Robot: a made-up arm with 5 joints.
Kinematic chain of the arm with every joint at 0, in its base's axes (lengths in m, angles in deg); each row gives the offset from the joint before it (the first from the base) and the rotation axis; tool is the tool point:
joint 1: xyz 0 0 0.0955 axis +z
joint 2: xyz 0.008 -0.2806 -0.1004 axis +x
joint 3: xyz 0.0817 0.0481 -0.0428 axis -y
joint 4: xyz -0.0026 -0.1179 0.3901 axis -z
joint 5: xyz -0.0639 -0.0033 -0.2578 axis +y
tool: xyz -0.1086 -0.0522 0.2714
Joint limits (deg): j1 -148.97..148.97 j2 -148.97..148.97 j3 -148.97..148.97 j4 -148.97..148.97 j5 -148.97..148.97
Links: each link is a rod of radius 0.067 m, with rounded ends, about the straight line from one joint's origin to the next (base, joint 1, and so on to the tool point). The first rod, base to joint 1, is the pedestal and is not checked.
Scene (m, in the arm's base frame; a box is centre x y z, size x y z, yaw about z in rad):
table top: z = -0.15
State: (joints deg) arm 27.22 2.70 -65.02 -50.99 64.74
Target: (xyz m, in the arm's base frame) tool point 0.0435 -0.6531 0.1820
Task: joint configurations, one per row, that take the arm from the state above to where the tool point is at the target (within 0.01 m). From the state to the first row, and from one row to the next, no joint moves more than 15 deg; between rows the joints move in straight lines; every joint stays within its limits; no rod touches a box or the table.
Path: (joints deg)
1: 13.16 8.78 -58.67 -49.85 53.96
2: -0.91 14.85 -52.32 -48.70 43.18
3: -14.97 20.93 -45.97 -47.56 32.39
4: -29.03 27.01 -39.63 -46.41 21.61

